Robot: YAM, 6 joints.
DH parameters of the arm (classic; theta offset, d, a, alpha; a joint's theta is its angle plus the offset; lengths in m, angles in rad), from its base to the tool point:
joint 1: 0 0.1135 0.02 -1.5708
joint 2: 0 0 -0.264 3.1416
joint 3: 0.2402 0 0.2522 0
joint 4: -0.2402 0 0.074 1.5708
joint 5: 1.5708 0 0 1.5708
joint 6: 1.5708 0.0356 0 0
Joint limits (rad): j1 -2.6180..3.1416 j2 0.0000..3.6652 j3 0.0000..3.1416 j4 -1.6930..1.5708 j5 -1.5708..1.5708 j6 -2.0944..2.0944
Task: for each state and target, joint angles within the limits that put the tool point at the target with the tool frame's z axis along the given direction. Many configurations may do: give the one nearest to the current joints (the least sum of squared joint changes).
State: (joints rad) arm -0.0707 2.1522 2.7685 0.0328 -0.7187 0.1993
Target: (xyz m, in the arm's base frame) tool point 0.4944 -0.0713 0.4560 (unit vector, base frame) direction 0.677 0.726 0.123
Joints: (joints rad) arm -0.2037 2.2357 2.4610 0.0086 -1.0117 0.1993
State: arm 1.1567 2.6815 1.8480 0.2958 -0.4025 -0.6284
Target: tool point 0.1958 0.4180 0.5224 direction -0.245 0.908 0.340
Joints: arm 1.0832 2.1341 2.4861 0.1073 -0.6969 -0.6284
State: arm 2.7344 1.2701 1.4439 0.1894 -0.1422 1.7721
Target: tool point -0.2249 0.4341 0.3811 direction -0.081 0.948 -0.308
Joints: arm 2.0771 2.0691 2.1159 -0.3877 0.3994 1.7721
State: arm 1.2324 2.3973 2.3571 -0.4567 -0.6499 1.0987
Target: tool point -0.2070 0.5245 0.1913 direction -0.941 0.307 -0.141
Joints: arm 1.8966 2.4680 1.9683 0.2659 -0.9164 1.0987
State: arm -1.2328 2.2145 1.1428 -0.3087 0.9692 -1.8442
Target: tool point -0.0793 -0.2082 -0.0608 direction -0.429 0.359 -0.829
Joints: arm -1.8528 2.4087 0.7300 -0.1576 0.5374 -1.8442
